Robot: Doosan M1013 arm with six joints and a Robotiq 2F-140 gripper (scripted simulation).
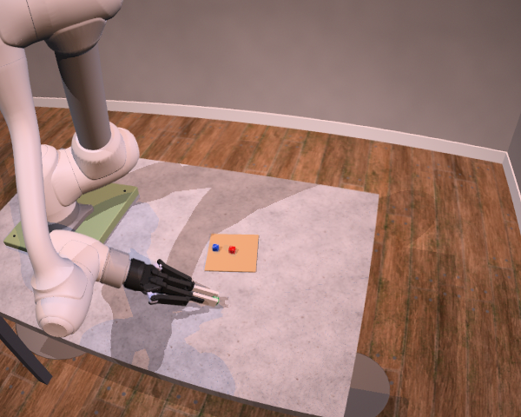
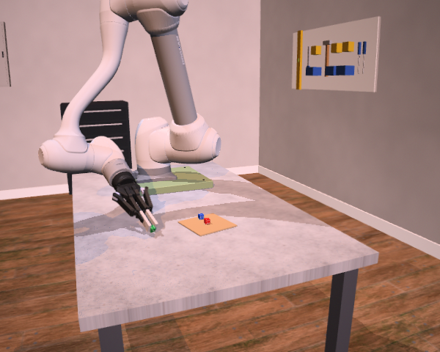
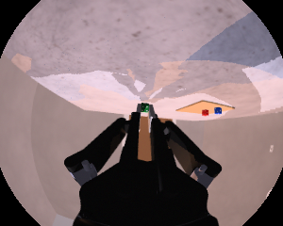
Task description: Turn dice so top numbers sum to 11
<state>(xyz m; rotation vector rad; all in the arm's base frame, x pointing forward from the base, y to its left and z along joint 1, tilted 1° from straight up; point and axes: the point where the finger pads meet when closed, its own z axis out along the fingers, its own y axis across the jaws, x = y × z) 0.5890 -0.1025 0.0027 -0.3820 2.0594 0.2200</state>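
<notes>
Right now my hand is 180 mm to the right of the blue die, 50 mm past it and 30 mm above it. Also, from my hand: red die: 190 mm to the left, 30 mm below, 10 mm behind; orange mat: 190 mm to the left, 40 mm below, 10 mm behind; green die: 20 mm below, 20 mm ahead, 10 mm to the left.
</notes>
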